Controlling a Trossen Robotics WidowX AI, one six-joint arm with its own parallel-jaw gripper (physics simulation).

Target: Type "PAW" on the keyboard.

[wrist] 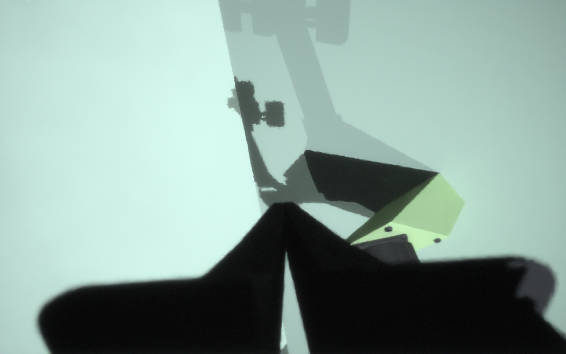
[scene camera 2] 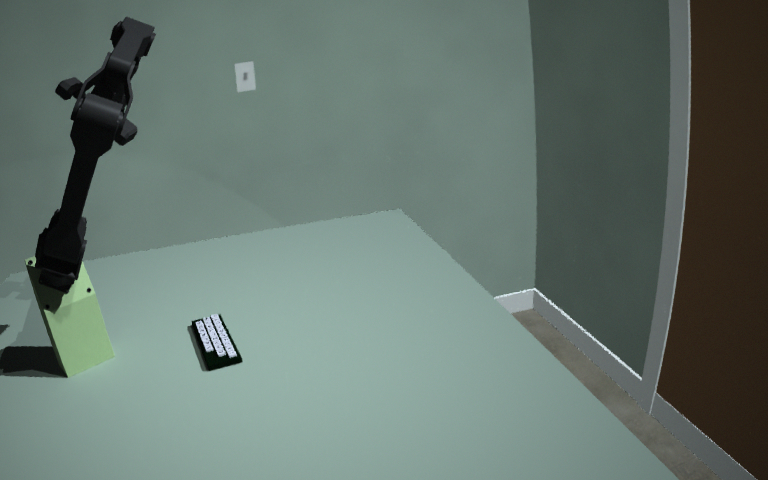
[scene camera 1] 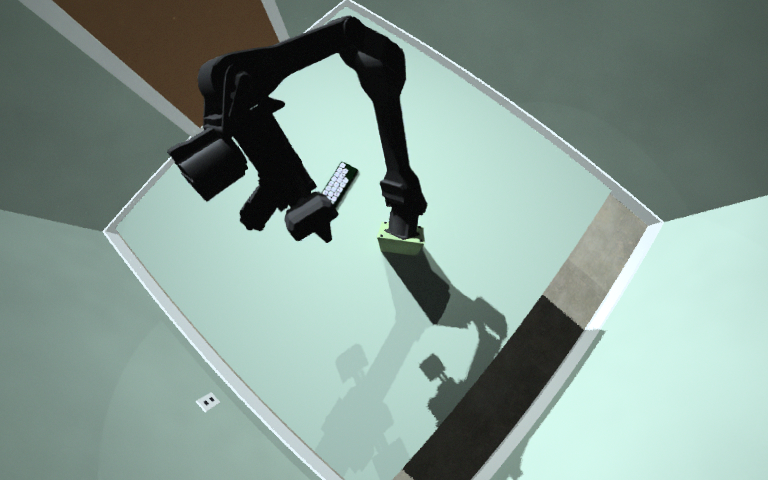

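Seen in the pictures: gripper, between the fingertips: (wrist: 282,212) (scene camera 1: 329,240); arm's base, origin of its link: (wrist: 378,248) (scene camera 2: 57,272) (scene camera 1: 402,232).
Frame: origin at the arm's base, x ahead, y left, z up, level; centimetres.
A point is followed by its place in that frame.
Observation:
A small black keyboard with white keys (scene camera 1: 341,180) @(x 27.8, y -7.9, z -17.8 cm) (scene camera 2: 216,339) @(x 28.5, y -6.3, z -17.7 cm) lies flat on the pale green table (scene camera 1: 226,271) @(x 43.7, y 38.4, z -19.4 cm) (scene camera 2: 396,396) @(x 52.4, y -35.6, z -19.4 cm). In scene camera 1 the arm covers the keyboard's lower-left end. My gripper (scene camera 1: 328,238) @(x 7.7, y 11.9, z 21.7 cm) (wrist: 282,212) @(x 7.7, y 11.9, z 21.7 cm) is shut with nothing between its fingertips. It is raised high above the table and appears just below the keyboard in scene camera 1. In scene camera 2 the raised arm stands left of the keyboard, and the fingertips cannot be made out. The keyboard does not show in the wrist view, and its key letters are too small to read.
The arm's base stands on a light green block (scene camera 1: 402,245) @(x -1.6, y 2.2, z -2.6 cm) (scene camera 2: 84,339) @(x 2.0, y -2.9, z -13.3 cm) (wrist: 432,205) @(x 5.1, y 2.7, z -7.8 cm) beside the keyboard. Dark arm shadows fall beyond the block. Walls surround the table, and a brown door (scene camera 1: 169,45) (scene camera 2: 730,226) stands past it.

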